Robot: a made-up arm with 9 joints. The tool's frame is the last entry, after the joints. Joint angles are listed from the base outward. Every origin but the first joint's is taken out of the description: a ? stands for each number. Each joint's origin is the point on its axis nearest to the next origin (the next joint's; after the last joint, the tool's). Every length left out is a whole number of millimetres.
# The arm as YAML. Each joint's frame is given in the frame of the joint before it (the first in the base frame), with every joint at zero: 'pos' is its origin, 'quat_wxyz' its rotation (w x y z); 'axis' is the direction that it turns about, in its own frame. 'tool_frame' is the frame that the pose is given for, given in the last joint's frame.
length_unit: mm
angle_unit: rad
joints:
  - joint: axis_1
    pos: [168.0, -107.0, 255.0]
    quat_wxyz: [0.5, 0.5, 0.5, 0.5]
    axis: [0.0, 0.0, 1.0]
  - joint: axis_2
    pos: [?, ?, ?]
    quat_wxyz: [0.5, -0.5, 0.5, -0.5]
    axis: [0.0, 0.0, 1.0]
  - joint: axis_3
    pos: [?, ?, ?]
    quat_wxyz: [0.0, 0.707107, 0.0, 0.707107]
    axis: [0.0, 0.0, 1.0]
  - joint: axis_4
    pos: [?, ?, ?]
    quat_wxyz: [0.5, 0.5, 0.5, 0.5]
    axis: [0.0, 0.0, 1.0]
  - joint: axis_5
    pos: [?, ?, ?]
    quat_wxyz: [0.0, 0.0, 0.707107, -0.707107]
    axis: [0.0, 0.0, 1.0]
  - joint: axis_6
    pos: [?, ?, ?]
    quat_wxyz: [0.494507, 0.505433, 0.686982, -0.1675]
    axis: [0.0, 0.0, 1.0]
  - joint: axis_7
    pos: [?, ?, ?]
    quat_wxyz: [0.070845, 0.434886, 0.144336, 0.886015]
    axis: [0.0, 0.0, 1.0]
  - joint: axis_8
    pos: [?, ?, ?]
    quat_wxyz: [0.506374, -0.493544, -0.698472, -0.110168]
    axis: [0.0, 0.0, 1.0]
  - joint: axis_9
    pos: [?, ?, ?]
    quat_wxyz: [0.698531, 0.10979, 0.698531, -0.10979]
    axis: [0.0, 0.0, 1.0]
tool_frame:
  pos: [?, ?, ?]
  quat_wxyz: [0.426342, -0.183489, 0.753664, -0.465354]
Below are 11 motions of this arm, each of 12 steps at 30 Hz.
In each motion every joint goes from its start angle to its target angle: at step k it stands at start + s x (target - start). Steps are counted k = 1, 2, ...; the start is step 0. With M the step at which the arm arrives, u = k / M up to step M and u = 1 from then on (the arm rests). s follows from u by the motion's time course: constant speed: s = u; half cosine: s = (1 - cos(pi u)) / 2; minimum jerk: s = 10 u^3 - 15 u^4 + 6 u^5.
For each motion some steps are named. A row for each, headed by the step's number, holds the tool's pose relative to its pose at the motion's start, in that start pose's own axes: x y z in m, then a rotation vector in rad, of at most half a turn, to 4 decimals.
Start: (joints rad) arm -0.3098 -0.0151 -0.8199 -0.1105 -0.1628 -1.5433 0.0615 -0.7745 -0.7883
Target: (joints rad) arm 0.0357 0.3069 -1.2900 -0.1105 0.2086 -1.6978 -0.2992 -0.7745 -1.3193
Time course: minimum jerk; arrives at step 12
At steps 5, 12:
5: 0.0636 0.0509 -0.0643 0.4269 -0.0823 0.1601
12: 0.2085 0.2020 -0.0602 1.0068 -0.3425 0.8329

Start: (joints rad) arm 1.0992 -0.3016 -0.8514 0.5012 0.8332 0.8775 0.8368 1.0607 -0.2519
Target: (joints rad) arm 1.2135 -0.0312 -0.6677 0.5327 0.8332 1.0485 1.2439 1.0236 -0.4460
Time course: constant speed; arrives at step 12
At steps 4, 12:
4: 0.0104 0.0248 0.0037 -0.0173 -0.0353 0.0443
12: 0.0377 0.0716 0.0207 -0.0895 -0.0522 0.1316

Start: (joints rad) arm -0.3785 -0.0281 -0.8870 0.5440 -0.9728 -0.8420 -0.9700 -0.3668 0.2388
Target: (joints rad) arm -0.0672 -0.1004 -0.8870 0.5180 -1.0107 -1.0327 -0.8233 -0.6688 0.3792
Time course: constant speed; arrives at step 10
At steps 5, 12:
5: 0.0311 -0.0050 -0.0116 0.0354 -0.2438 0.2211
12: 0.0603 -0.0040 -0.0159 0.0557 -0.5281 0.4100

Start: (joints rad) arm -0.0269 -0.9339 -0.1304 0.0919 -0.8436 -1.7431 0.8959 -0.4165 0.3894
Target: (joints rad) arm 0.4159 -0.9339 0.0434 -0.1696 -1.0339 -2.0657 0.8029 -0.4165 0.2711
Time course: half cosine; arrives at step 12
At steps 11, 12:
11: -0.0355 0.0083 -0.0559 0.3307 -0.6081 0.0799
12: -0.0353 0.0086 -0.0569 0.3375 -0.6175 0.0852

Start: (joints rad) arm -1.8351 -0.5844 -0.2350 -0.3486 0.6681 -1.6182 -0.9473 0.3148 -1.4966
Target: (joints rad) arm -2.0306 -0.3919 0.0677 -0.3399 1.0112 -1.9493 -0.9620 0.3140 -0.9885
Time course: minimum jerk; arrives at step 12
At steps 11, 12:
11: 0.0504 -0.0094 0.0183 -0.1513 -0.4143 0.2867
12: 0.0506 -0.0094 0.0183 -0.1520 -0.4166 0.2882

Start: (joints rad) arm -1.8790 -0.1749 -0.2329 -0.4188 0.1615 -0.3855 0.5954 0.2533 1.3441
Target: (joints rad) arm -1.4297 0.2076 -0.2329 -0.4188 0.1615 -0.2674 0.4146 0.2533 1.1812
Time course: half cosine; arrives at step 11
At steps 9, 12:
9: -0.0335 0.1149 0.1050 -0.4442 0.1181 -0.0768
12: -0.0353 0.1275 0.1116 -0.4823 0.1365 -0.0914

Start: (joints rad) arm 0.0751 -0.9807 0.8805 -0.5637 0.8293 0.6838 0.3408 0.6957 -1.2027
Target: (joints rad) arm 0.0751 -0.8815 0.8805 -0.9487 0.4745 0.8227 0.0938 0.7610 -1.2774
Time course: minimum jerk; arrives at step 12
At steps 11, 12:
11: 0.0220 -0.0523 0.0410 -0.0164 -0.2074 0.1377
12: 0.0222 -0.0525 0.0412 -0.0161 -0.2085 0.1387

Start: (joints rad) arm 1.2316 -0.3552 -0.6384 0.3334 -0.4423 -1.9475 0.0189 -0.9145 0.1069
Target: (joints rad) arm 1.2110 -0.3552 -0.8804 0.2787 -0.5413 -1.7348 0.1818 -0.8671 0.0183
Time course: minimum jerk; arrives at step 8
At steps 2, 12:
2: 0.0006 -0.0001 0.0053 -0.0106 0.0244 -0.0076
12: 0.0106 -0.0039 0.0503 -0.0986 0.2297 -0.0620

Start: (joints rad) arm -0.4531 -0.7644 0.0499 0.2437 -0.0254 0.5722 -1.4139 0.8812 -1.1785
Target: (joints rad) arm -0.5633 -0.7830 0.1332 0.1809 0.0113 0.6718 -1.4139 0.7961 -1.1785
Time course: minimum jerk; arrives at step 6
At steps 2, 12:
2: 0.0010 0.0010 0.0093 -0.0403 0.0010 0.0015
12: 0.0046 0.0078 0.0441 -0.1928 0.0061 0.0054

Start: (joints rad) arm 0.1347 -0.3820 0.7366 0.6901 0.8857 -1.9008 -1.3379 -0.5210 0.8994
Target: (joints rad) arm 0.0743 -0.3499 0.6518 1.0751 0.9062 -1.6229 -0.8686 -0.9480 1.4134
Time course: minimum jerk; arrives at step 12
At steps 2, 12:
2: 0.0023 -0.0015 0.0011 -0.0287 -0.0462 0.0158
12: 0.0235 -0.0022 0.0546 -0.8167 -1.1901 0.5484

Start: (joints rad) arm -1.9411 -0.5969 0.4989 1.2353 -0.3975 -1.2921 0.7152 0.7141 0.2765
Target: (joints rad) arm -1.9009 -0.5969 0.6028 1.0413 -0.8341 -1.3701 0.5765 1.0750 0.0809
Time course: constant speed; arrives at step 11
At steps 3, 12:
3: 0.0030 0.0033 -0.0209 0.1704 0.0221 -0.0392
12: 0.0148 0.0269 -0.0650 0.6233 0.1065 -0.0753

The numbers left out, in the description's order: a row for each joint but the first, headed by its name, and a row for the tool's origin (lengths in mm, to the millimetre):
axis_2: 9.0 50.0 0.0
axis_3: 70.0 27.0 0.0
axis_4: 108.0 68.0 0.0
axis_5: -172.0 72.0 0.0
axis_6: -29.0 -25.0 0.0
axis_7: 16.0 -14.0 0.0
axis_8: -36.0 -4.0 0.0
axis_9: 111.0 4.0 0.0
tool: -14.0 -61.0 0.0

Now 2 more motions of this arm.
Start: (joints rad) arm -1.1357 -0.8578 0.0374 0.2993 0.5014 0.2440 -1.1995 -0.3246 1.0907
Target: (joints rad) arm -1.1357 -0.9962 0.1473 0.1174 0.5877 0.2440 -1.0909 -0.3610 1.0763
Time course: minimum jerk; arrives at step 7
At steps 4, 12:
4: 0.0459 -0.0158 -0.0431 0.0903 -0.1573 0.1861
12: 0.0763 -0.0201 -0.0655 0.1392 -0.2523 0.2939

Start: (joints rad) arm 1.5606 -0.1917 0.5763 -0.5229 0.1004 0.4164 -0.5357 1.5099 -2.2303
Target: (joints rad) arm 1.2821 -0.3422 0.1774 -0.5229 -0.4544 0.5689 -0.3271 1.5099 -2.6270
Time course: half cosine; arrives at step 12
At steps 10, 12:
10: 0.0135 0.0621 -0.0067 -0.0148 0.5475 0.0972
12: 0.0144 0.0671 -0.0065 -0.0155 0.5812 0.1010

